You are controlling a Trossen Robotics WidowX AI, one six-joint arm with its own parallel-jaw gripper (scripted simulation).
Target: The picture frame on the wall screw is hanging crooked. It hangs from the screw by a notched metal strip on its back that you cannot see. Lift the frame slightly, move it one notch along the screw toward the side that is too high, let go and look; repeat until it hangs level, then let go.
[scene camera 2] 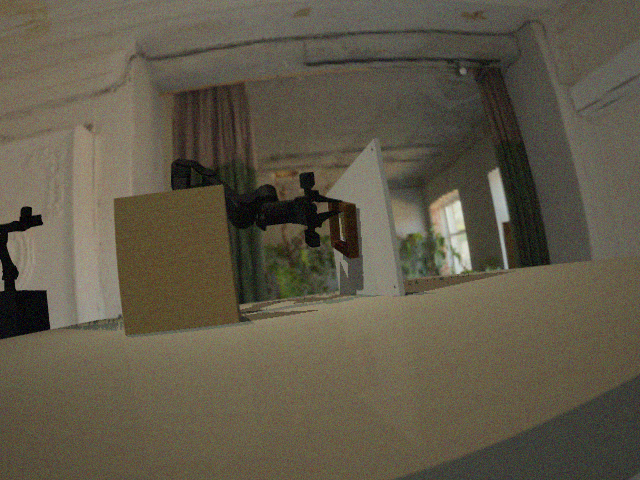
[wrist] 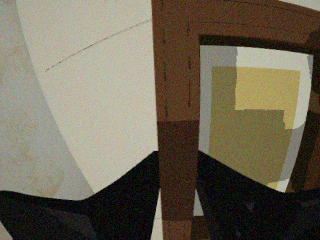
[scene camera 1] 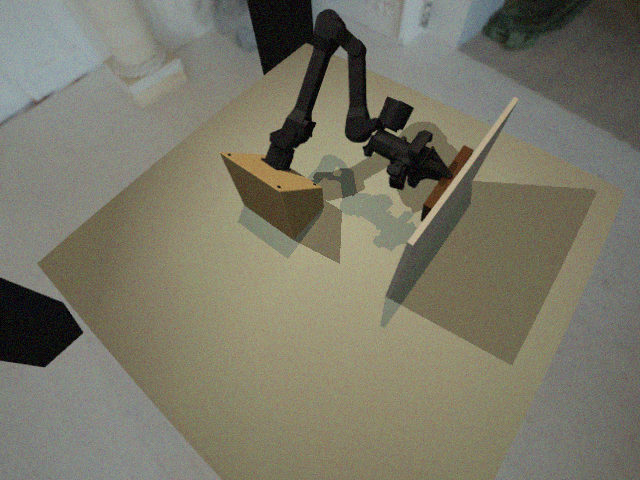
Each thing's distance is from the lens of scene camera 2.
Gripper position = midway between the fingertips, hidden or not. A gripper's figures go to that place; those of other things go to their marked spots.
my gripper [scene camera 2: 342,205]: 95 cm
brown wooden picture frame [scene camera 2: 343,226]: 98 cm
